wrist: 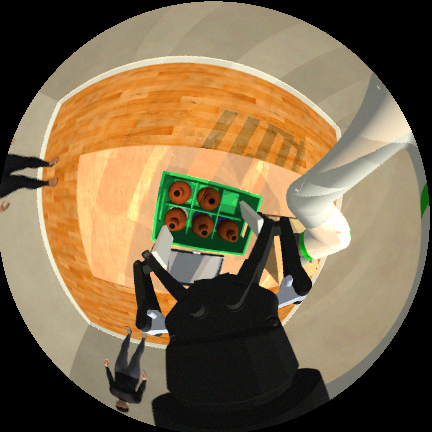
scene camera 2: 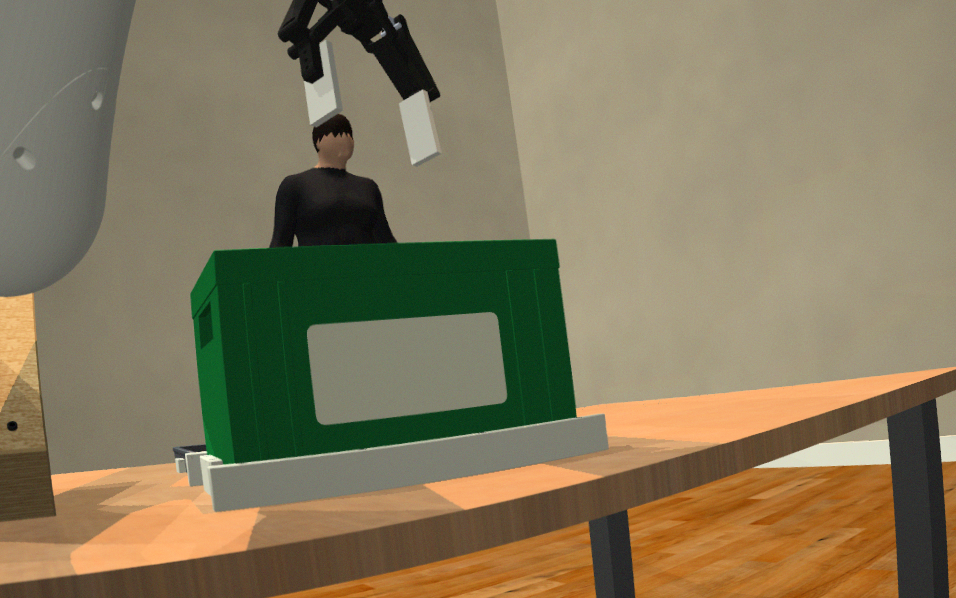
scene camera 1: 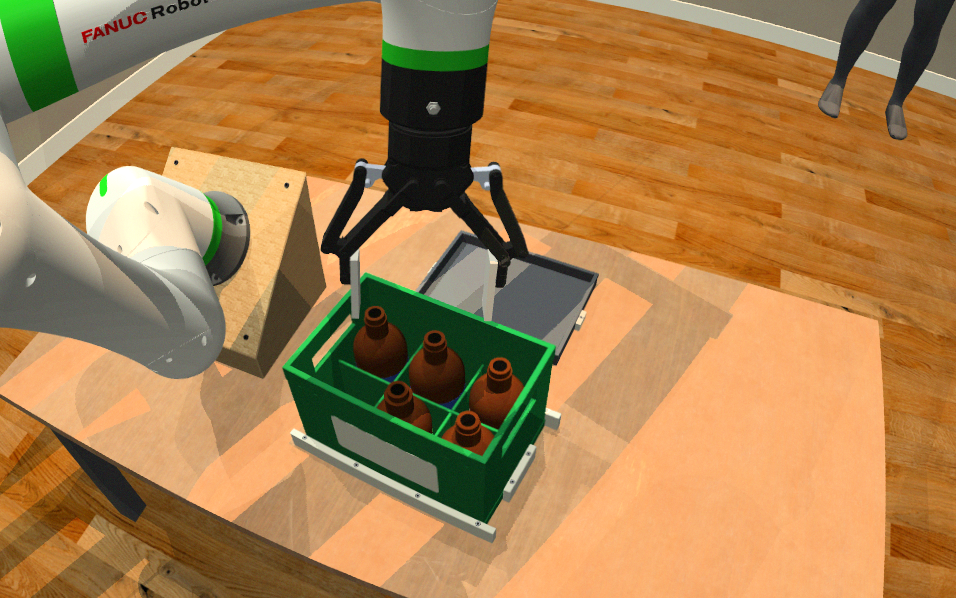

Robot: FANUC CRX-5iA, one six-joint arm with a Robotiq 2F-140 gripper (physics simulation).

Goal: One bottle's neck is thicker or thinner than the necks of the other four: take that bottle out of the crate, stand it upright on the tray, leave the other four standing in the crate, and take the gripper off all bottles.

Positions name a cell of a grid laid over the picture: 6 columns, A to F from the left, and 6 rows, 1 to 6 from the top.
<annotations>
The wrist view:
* gripper: C4
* grey tray: C4
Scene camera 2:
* gripper: C2
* crate rim: B3
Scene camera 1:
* gripper: C4
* grey tray: D3
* crate rim: C5
</annotations>
